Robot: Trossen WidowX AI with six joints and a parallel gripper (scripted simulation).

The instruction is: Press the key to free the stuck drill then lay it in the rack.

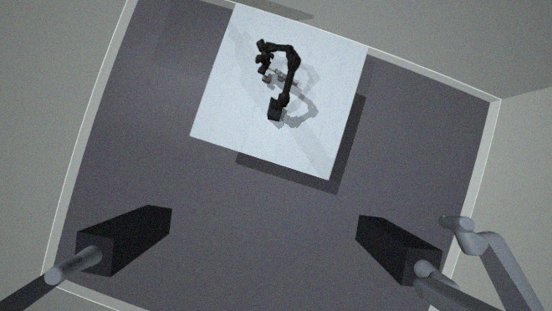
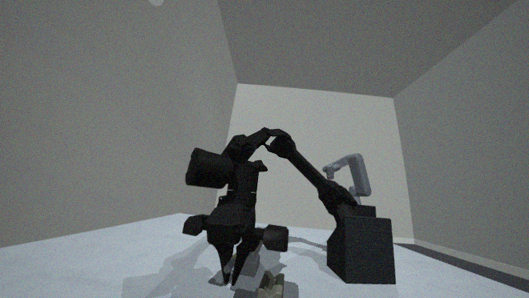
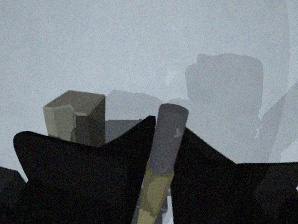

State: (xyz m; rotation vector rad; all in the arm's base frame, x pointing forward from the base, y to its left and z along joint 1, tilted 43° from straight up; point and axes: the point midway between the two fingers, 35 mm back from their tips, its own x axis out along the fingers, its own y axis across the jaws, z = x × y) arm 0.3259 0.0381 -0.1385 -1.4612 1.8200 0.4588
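Right now my gripper tip is 10 mm past the drill, 40 mm to the left of it and 40 mm below it. The rest, counted from my gripper tip: dark key: 70 mm behind, 220 mm to the right, 10 mm above; then olive rack: 80 mm behind, 10 mm to the right, 20 mm below; then long grey block: 60 mm behind, 190 mm to the right, 10 mm above.
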